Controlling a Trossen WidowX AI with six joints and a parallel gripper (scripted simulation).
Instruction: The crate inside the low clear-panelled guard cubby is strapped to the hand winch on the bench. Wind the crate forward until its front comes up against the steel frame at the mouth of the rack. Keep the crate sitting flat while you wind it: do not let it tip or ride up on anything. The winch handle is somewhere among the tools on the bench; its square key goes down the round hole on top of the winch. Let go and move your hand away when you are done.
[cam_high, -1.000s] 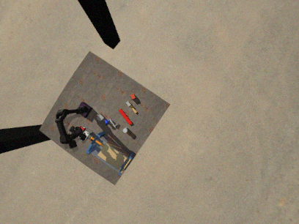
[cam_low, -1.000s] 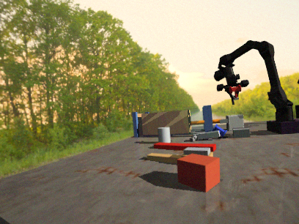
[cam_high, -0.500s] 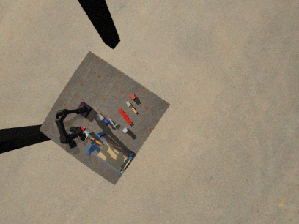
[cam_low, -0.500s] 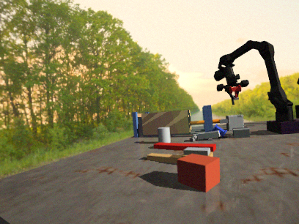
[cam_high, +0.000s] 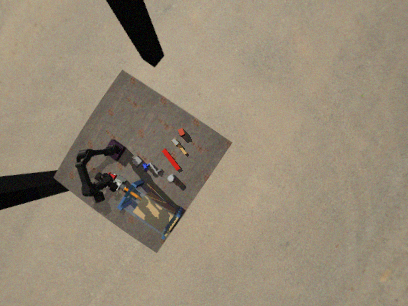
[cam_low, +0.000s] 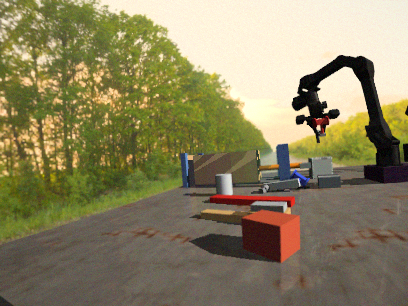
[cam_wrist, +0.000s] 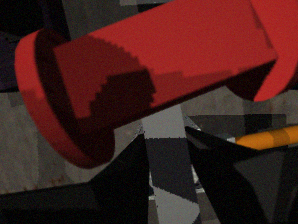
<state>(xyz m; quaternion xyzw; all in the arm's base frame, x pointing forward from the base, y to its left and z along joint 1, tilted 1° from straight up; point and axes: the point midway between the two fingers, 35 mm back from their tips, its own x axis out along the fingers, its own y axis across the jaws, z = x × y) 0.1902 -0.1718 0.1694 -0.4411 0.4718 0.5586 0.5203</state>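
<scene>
The winch handle with red grip is 1 cm to the right of my gripper tip and 2 cm above it. From my gripper tip the other things lie so: dark block: 3 cm ahead, 19 cm to the left, 17 cm below; red knob: 4 cm to the left, 4 cm above; winch: 1 cm behind, 8 cm to the right, 15 cm below.
</scene>
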